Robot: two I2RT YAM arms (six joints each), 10 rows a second.
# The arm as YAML. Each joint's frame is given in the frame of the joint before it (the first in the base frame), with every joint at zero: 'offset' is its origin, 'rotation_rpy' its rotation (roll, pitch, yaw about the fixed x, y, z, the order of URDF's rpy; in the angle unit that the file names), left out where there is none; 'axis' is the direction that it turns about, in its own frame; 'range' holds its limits. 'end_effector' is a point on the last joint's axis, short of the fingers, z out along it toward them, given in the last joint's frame.
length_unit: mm
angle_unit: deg
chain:
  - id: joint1
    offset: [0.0, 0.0, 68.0]
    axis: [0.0, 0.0, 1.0]
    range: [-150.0, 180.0]
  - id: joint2
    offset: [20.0, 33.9, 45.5]
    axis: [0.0, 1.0, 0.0]
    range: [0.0, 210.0]
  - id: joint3
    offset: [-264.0, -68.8, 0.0]
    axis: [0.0, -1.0, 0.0]
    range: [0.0, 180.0]
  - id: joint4
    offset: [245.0, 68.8, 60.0]
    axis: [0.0, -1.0, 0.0]
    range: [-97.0, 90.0]
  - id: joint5
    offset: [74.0, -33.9, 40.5]
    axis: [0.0, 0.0, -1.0]
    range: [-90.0, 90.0]
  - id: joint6
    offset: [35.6, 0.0, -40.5]
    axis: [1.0, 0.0, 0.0]
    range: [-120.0, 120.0]
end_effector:
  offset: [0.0, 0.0, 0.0]
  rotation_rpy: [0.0, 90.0, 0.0]
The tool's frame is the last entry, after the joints.
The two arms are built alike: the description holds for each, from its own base.
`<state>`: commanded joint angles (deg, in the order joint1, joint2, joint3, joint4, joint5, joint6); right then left.
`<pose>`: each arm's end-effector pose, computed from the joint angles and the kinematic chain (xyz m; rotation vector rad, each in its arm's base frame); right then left.
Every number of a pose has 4 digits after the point. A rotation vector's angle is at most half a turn.
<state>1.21 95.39 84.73 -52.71 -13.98 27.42 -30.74 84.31 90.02 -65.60 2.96 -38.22</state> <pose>0.3451 0.0159 0.2929 0.5381 2.6586 0.4808 0.2454 -0.1481 0.3655 -0.1573 2.6941 -0.4684</pose>
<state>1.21 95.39 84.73 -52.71 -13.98 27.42 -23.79 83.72 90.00 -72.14 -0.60 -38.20</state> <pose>0.3451 0.0159 0.2929 0.5381 2.6586 0.4808 0.2499 -0.1097 0.3623 -0.3493 2.7382 -0.2916</pose>
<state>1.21 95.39 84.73 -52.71 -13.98 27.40 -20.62 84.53 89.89 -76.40 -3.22 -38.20</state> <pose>0.3451 0.0159 0.2929 0.5377 2.6586 0.4807 0.2522 -0.0928 0.3553 -0.4443 2.7864 -0.1623</pose>
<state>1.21 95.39 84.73 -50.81 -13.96 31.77 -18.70 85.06 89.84 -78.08 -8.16 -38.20</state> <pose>0.3483 0.0159 0.2946 0.6276 2.6146 0.5094 0.2553 -0.0811 0.3521 -0.5063 2.7725 -0.0203</pose>
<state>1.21 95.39 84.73 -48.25 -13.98 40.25 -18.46 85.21 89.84 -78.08 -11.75 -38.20</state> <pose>0.3525 0.0160 0.2970 0.8041 2.5400 0.5675 0.2568 -0.0781 0.3518 -0.5195 2.7422 0.0602</pose>
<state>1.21 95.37 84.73 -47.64 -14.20 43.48 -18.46 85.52 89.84 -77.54 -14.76 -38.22</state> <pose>0.3534 0.0162 0.2978 0.8714 2.5153 0.5938 0.2594 -0.0770 0.3512 -0.5257 2.7108 0.1214</pose>
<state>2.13 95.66 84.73 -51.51 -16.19 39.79 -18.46 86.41 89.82 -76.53 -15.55 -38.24</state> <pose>0.3474 0.0229 0.2928 0.7910 2.6147 0.6021 0.2647 -0.0783 0.3478 -0.5276 2.7017 0.1368</pose>
